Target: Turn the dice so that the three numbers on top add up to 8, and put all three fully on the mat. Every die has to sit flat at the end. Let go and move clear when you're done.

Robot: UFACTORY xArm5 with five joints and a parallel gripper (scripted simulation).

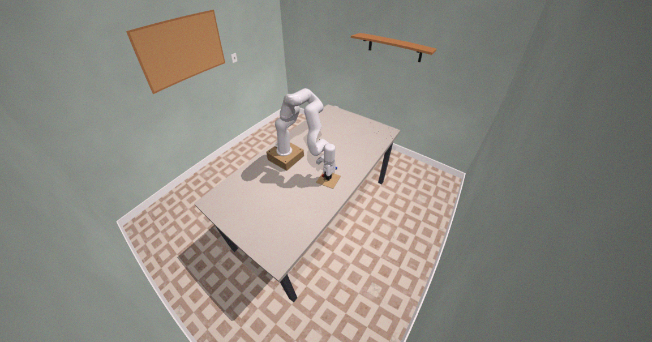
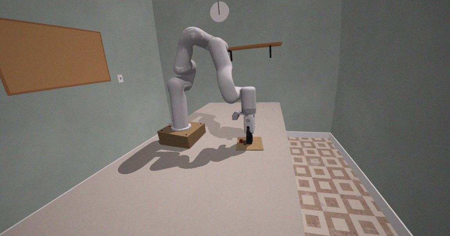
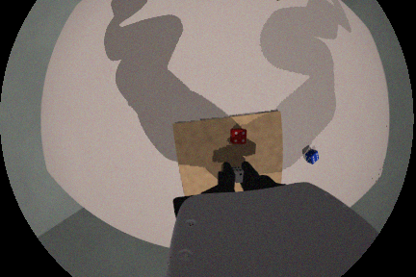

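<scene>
My hand is 10 mm above the white die. From my hand the other things lie so: blue die: 130 mm to the left, 20 mm below; tan mat: 20 mm below; red die: 50 mm behind, 10 mm below.
</scene>
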